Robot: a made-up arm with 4 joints.
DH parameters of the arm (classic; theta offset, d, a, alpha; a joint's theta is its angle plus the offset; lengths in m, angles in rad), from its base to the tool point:
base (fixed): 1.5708 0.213 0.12 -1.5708
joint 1: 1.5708 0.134 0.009 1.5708
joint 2: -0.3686 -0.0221 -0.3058 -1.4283
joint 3: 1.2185 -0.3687 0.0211 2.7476
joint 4: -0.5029 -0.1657 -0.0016 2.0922
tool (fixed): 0.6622 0.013 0 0
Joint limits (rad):
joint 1: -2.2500..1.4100
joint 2: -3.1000..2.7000
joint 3: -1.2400..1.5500
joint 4: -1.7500..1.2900
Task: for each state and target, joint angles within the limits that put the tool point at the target. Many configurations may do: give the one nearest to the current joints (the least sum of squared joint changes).
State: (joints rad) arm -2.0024 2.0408 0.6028 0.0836
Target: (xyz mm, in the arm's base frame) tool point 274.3 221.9 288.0
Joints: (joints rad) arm -2.2500 1.6815 1.2124 -0.0333
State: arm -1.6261 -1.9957 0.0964 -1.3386
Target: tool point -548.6 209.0 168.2
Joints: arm -1.8332 -1.8655 0.2833 -1.3272
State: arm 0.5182 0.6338 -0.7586 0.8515
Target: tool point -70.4 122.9 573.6
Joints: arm 0.3760 -0.0574 -1.1327 0.9109
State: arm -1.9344 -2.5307 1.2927 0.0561
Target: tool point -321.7 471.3 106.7
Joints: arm -1.2548 -2.8584 1.5500 -0.6153
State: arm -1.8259 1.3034 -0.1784 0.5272
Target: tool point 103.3 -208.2 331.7
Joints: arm -0.9108 0.4633 -0.1772 0.5066
